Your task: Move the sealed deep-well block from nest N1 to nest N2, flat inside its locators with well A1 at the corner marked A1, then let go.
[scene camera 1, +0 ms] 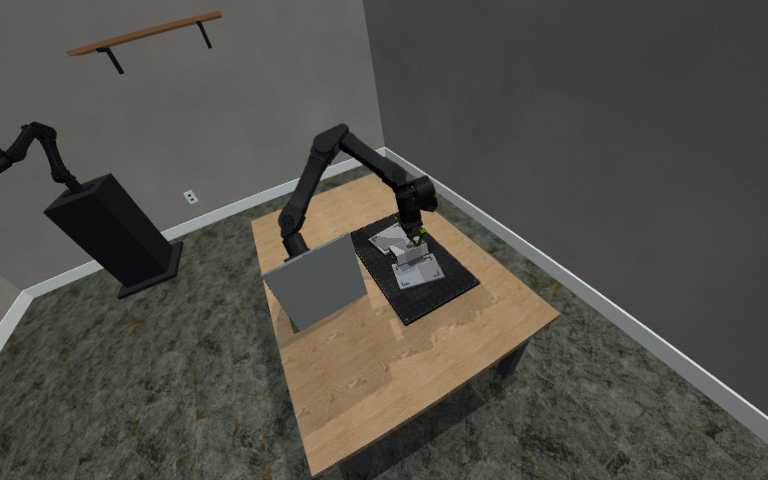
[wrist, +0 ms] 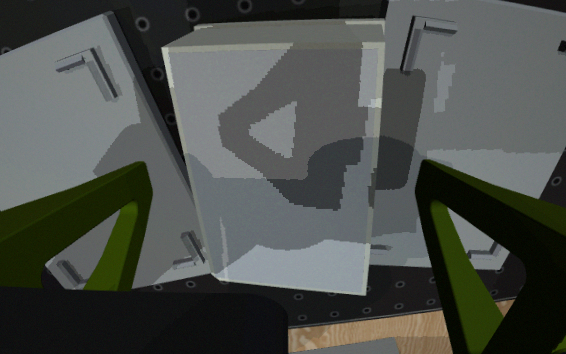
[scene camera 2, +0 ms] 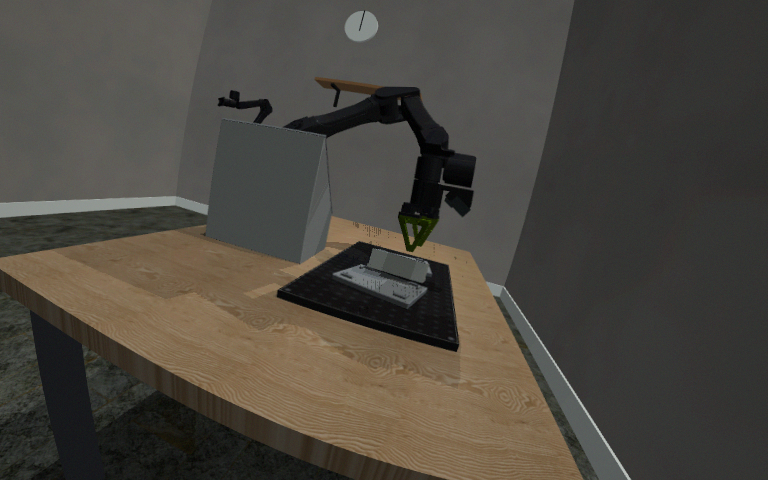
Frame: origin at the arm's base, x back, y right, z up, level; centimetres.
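Seen in the pictures: gripper, fingertip midpoint: (scene camera 1: 412, 238) (wrist: 283, 175) (scene camera 2: 414, 248); arm's base, origin of the base link: (scene camera 1: 301, 258) (scene camera 2: 274, 162).
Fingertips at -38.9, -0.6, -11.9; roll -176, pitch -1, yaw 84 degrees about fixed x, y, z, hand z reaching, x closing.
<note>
Offsets run from my fingertips to a thing's middle, as dx, dy, dz. Level surfaces: height alone.
The pale deep-well block {+2.3, +0.0, -4.7} (scene camera 1: 408, 256) (scene camera 2: 396, 266) (wrist: 235, 85) lies between the two grey nest plates, over the inner edge of one plate {+4.0, +9.6, -6.7} (scene camera 1: 417, 275) (scene camera 2: 376, 284) (wrist: 490, 105), and looks tilted in scene camera 2. The other plate {+3.7, -11.9, -6.7} (scene camera 1: 382, 238) (wrist: 45, 120) lies askew on the block's other side. L-shaped locators show on both plates. No N1, N2 or A1 label is readable. My gripper (scene camera 1: 417, 240) (scene camera 2: 411, 249) (wrist: 283, 175) is open above the block, with one green finger to each side of it in the wrist view, holding nothing.
The plates lie on a black perforated board {+4.0, -0.8, -8.2} (scene camera 1: 408, 311) (scene camera 2: 362, 316) on the wooden table {dz -8.9} (scene camera 1: 362, 390) (scene camera 2: 283, 367). A tall grey panel-like box (scene camera 1: 320, 285) (scene camera 2: 266, 186) stands beside the board, near the arm's base. A second arm stands on a dark pedestal (scene camera 1: 113, 232) off the table.
</note>
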